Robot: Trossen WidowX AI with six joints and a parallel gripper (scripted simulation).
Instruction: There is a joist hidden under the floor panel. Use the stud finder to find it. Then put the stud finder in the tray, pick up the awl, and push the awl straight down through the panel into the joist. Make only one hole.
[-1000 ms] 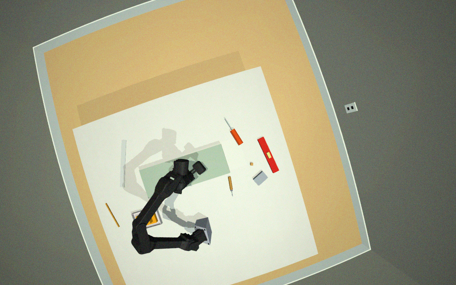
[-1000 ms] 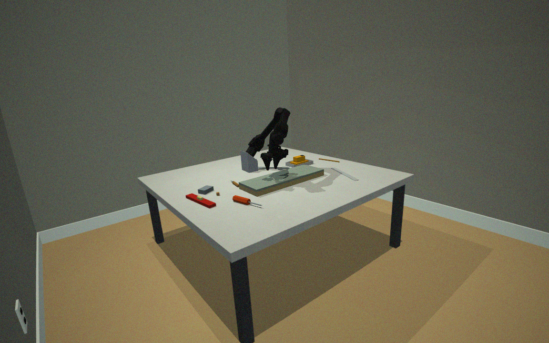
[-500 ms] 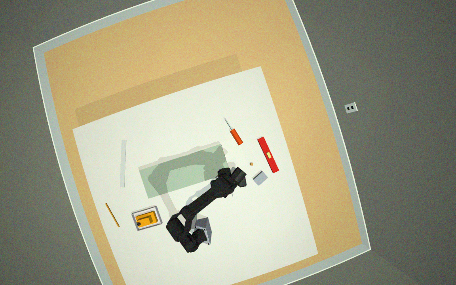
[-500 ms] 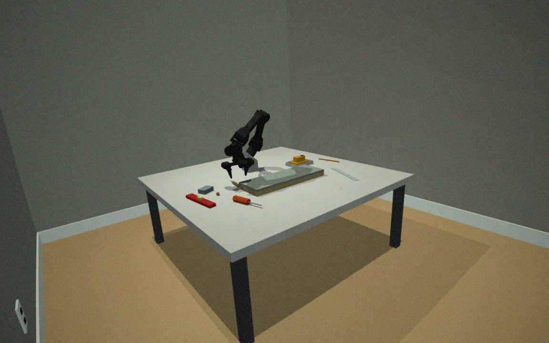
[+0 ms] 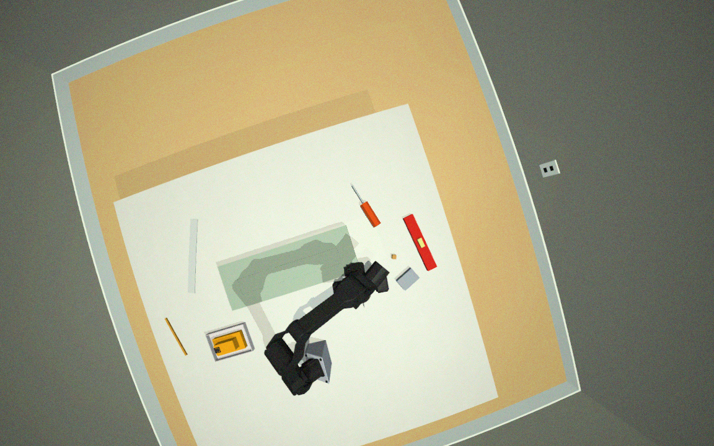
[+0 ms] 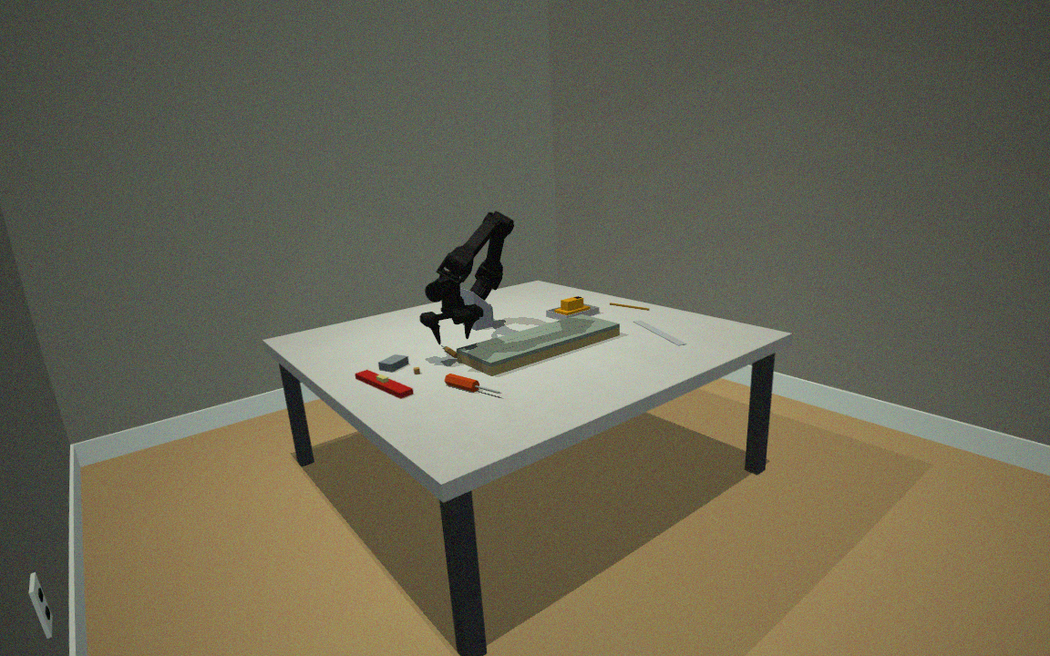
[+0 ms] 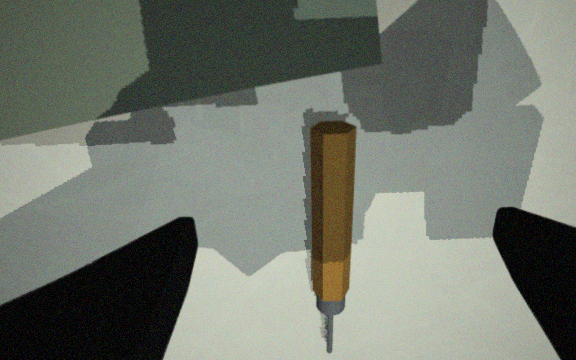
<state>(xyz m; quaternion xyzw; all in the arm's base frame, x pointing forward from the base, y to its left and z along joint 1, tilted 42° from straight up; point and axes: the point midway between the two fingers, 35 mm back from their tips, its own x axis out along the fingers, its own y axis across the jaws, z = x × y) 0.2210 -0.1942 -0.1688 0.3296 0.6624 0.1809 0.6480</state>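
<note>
Right now my gripper tip is 60 mm past the awl, 10 mm to the right of it and 40 mm above it. The rest, counted from my gripper tip: red level (50 mm ahead, 280 mm to the right, 30 mm below); grey block (60 mm behind, 180 mm to the right, 40 mm below); small brown cube (40 mm ahead, 160 mm to the right, 40 mm below).
</note>
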